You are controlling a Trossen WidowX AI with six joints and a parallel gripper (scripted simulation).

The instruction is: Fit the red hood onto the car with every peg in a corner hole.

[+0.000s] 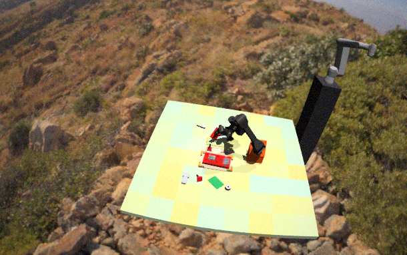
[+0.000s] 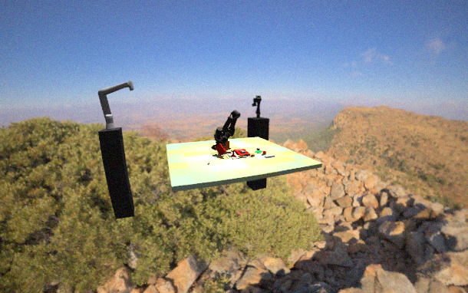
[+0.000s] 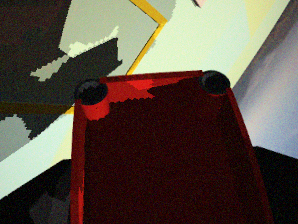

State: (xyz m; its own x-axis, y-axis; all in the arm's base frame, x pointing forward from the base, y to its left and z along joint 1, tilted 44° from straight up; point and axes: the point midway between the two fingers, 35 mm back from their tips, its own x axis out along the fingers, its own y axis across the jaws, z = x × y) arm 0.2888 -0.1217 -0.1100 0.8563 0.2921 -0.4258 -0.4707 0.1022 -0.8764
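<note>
Right now the red hood is 1 cm to the right of my gripper tip. Also, from my gripper tip: white piece 42 cm to the left, 19 cm ahead, 7 cm below; then white wheel 47 cm to the left, 10 cm behind, 6 cm below; then green flat tile 43 cm to the left, 7 cm below, 2 cm behind.
</note>
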